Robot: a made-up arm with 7 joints. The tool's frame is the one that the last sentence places.
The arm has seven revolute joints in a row. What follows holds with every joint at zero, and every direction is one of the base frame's.
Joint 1 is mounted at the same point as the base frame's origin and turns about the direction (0.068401, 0.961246, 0.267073), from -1.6 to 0.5 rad.
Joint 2 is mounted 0.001 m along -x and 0.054 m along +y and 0.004 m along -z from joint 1 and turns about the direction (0.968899, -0.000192, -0.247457), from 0 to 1.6 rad.
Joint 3 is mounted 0.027 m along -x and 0.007 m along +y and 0.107 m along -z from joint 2 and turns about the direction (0.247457, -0.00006, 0.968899), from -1.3 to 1.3 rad.
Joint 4 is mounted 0.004 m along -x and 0.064 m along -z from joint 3 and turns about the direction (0.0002, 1, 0.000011), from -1.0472 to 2.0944 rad.
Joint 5 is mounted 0.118 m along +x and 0.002 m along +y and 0.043 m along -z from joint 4 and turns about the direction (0.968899, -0.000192, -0.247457), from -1.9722 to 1.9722 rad.
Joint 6 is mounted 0.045 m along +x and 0.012 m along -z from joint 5 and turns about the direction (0.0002, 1, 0.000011), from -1.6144 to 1.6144 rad.
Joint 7 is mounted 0.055 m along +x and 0.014 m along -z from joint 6 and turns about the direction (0.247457, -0.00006, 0.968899), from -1.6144 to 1.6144 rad.
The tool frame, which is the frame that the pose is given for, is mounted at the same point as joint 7; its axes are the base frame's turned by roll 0, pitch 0.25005 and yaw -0.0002 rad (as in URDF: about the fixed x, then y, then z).
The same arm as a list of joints. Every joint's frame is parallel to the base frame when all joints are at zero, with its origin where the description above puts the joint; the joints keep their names.
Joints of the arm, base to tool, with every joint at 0 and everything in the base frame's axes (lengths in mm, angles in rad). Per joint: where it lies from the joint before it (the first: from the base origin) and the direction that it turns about. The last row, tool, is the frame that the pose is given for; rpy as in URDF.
joint 1: origin 0 0 0 axis 0.068403 0.961235 0.26711
joint 2: origin -1 54 -4 axis 0.968889 -0.0002 -0.247497
joint 3: origin -27 7 -107 axis 0.247497 -0.0001 0.968889
joint 4: origin -4 0 -64 axis 0.0002 1 0
joint 5: origin 118 2 -43 axis 0.968889 -0.0002 -0.247497
joint 6: origin 45 0 -12 axis 0.0002 1 0
joint 7: origin 55 0 -14 axis 0.247497 -0.0001 0.968889
tool: origin 0 0 0 rpy 0 0.25 -0.0002
Joint limits (rad, base to tool): -1.6..0.5 0..1.6 -1.3..1.3 -1.0472..2.0944 -1.9722..1.9722 -1.6144..1.6144 -1.6144..1.6144

